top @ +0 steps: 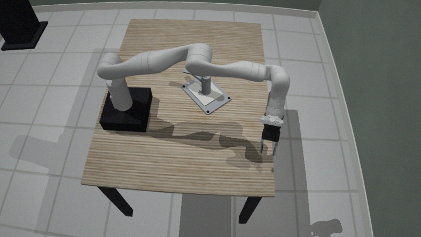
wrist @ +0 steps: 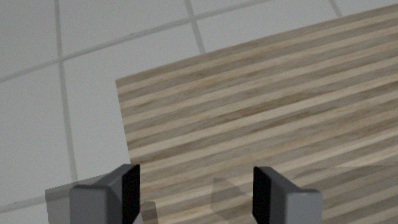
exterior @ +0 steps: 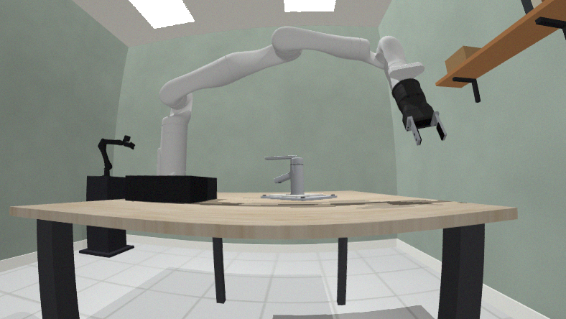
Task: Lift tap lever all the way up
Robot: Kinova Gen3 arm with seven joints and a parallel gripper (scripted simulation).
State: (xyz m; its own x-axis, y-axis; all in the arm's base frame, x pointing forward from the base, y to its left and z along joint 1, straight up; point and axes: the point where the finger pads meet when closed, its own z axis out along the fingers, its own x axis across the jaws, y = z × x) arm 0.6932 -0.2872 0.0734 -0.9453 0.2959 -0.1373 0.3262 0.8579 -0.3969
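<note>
Right now my hand is 44 cm to the right of the lever and 33 cm past it. Also, from my hand: plate 42 cm to the left, 27 cm behind, 14 cm below; then grey tap 44 cm to the left, 30 cm behind, 4 cm below.
</note>
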